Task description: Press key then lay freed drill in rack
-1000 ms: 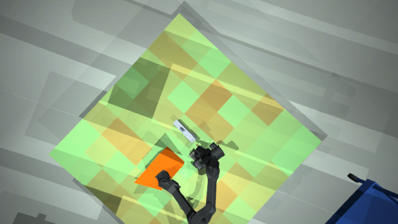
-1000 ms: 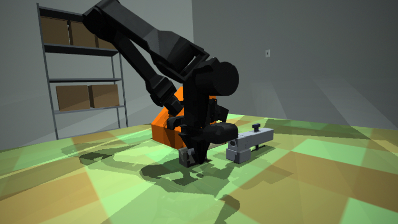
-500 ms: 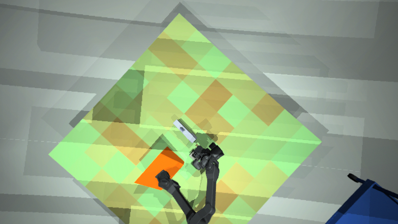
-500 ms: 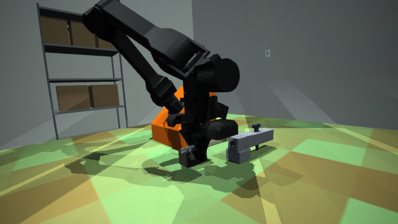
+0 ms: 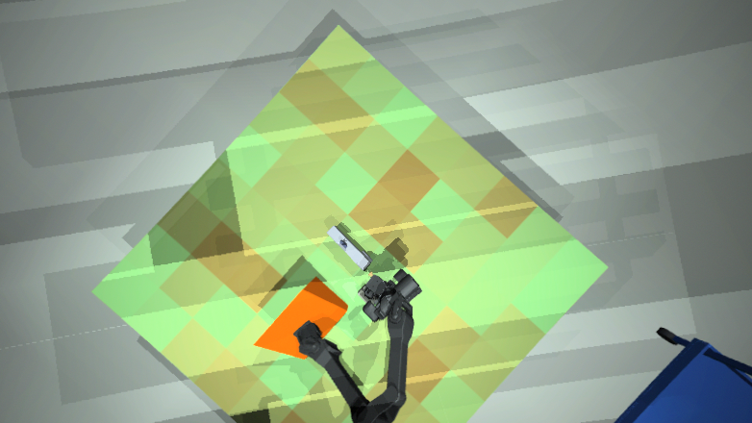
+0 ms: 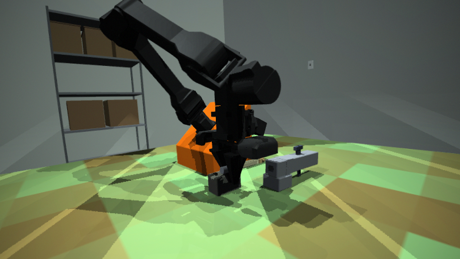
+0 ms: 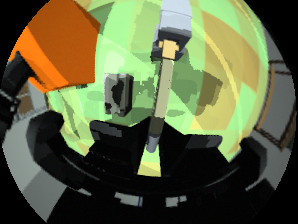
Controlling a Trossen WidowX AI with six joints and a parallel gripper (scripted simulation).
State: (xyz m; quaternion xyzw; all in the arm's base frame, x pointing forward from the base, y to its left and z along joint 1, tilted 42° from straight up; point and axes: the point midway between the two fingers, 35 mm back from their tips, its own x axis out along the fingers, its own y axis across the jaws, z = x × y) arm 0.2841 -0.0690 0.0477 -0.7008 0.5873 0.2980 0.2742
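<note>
The dark rack lies 7 cm behind my gripper tip, 2 cm to the left of it and 2 cm below it. The rest, counted from my gripper tip: drill: 4 cm to the left, 3 cm above; dark key: 1 cm behind, 22 cm to the left, 1 cm above.
</note>
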